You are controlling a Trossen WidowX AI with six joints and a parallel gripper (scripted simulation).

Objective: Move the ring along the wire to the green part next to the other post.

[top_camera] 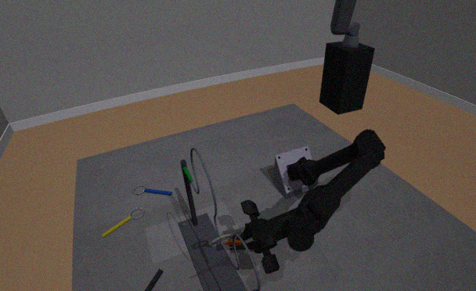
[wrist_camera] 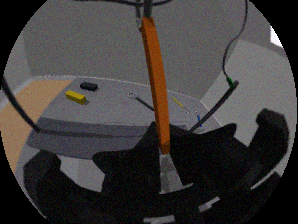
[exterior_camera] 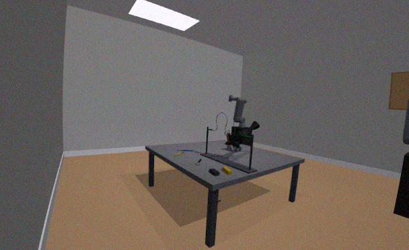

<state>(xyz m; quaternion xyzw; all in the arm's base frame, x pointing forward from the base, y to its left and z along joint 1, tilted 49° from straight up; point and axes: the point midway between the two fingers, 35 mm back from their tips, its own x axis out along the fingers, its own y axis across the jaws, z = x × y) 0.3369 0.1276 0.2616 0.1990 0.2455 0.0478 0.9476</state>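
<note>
The orange-handled ring is 8 cm above my gripper tip, 4 cm to the left of it and 1 cm ahead of it. The rest, counted from my gripper tip: yellow-handled ring 35 cm to the right, 29 cm ahead, 15 cm below; then black block 31 cm ahead, 27 cm to the left, 15 cm below; then yellow block 28 cm to the left, 20 cm ahead, 14 cm below.
</note>
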